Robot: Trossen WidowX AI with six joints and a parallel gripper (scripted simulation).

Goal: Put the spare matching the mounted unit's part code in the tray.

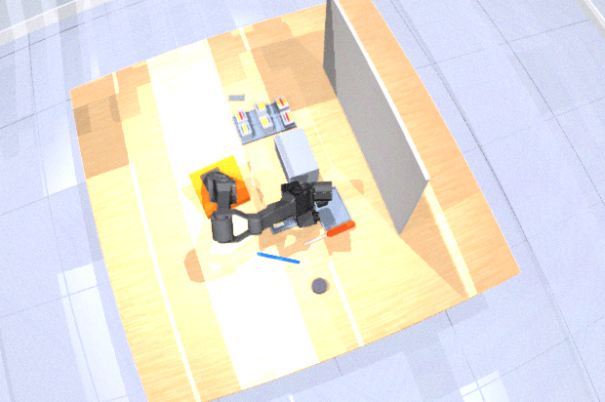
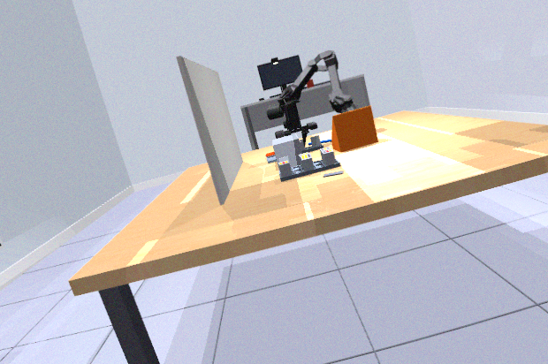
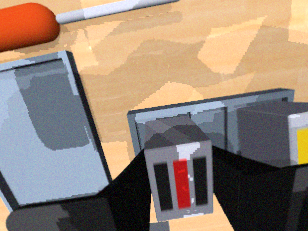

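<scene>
Right now my gripper tip is 11 cm short of the flat grey tray, 3 cm to the left of it and 1 cm above it. Round my gripper tip: dark tape roll: 5 cm behind, 24 cm to the right, 1 cm below; mounted unit: 8 cm ahead, 17 cm to the left, 3 cm above; blue pen: 12 cm behind, 10 cm to the right, 1 cm below.
</scene>
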